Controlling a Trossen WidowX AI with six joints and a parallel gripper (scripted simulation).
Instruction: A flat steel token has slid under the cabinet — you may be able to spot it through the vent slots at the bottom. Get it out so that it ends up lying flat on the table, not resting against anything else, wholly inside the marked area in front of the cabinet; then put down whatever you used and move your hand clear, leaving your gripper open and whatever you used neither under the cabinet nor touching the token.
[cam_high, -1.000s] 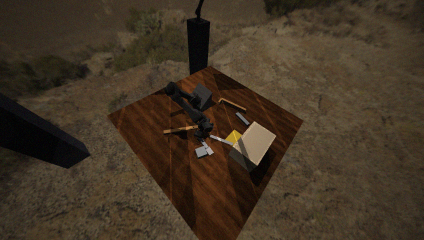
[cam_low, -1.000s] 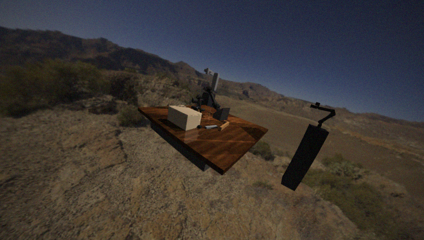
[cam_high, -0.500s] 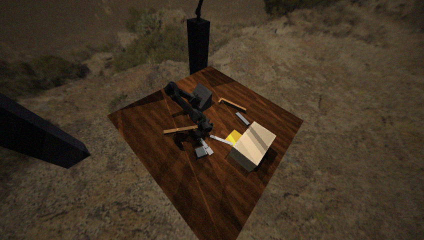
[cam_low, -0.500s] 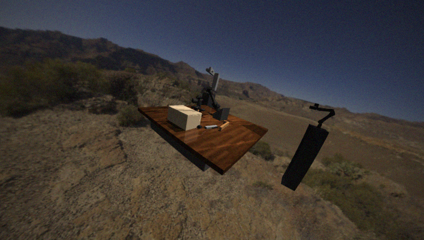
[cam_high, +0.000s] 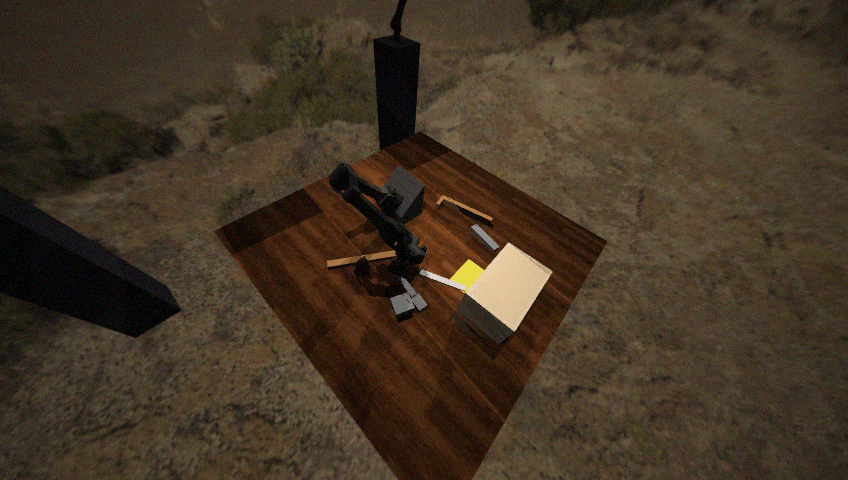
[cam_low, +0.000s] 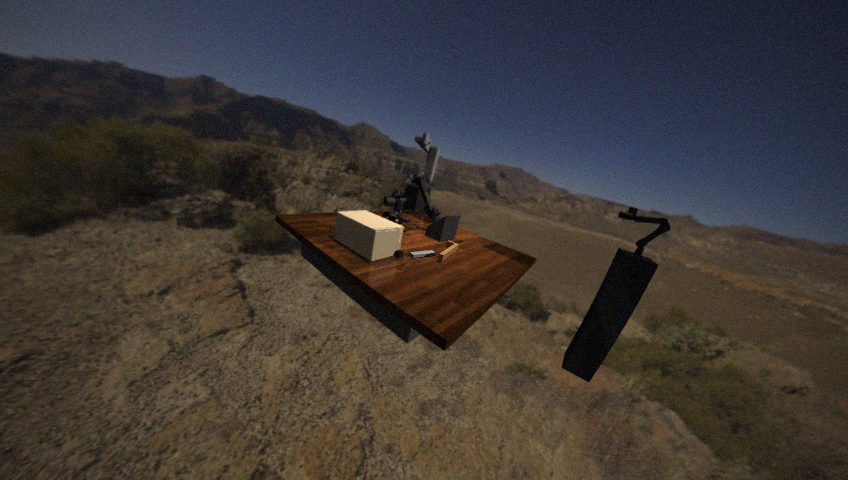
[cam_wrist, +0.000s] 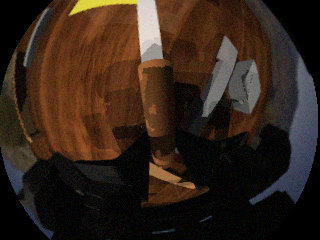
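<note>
My gripper tip is now 10 cm short of the grey scraper and 7 cm to the left of it. Also, from my gripper tip: wooden stick: 14 cm behind, 10 cm to the right; grey block: 12 cm ahead, 13 cm to the right, 1 cm above; grey bar: 16 cm ahead, 38 cm to the left.
</note>
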